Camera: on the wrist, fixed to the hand. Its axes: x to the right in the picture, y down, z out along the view.
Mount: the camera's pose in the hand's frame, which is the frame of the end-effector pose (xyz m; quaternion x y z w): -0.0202 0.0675 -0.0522 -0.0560 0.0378 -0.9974 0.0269
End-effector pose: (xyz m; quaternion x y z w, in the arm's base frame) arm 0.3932 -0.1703 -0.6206 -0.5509 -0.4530 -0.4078 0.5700
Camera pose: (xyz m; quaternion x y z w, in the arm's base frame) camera 0.4566 -0.2190 -0.6567 -0.4205 0.5173 0.6257 0.4051
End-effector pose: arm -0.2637 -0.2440 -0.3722 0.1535 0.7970 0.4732 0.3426
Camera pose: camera -0.2907 -0.2553 -0.2895 -0.8278 0.1610 -0.2785 0.4596
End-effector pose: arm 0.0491 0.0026 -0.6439 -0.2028 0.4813 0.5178 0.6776
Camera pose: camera -0.0345 -0.0222 -0.6351 -0.5430 -0.1927 -0.6426 0.5051
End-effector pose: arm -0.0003 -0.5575 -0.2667 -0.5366 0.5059 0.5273 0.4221
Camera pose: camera -0.0584 -0.6159 -0.2366 -0.5625 -0.5351 -0.3987 0.4881
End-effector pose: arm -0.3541 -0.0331 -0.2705 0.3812 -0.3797 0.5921 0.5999
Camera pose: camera -0.4216 0.0063 -0.3103 0.3330 0.3595 -0.5893 0.6424
